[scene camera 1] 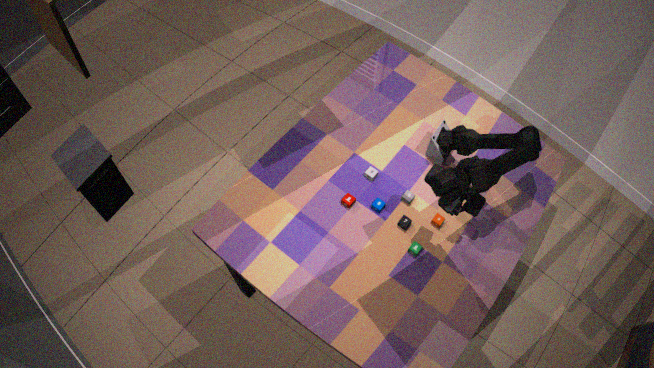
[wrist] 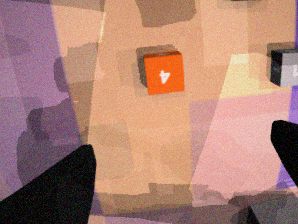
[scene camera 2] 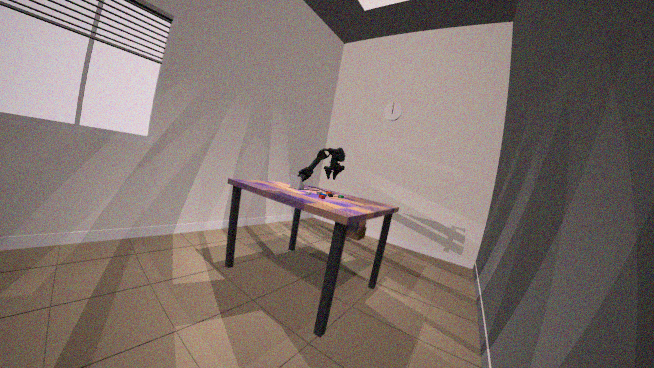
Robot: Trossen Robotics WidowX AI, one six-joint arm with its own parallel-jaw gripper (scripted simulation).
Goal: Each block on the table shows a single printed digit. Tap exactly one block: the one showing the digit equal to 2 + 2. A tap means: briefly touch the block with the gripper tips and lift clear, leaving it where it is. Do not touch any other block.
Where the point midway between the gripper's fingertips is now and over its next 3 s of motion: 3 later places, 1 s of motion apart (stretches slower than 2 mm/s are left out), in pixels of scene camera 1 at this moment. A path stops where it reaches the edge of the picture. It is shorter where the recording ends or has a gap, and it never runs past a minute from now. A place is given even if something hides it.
My gripper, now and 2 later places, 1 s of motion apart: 448, 203; 441, 215; 443, 215
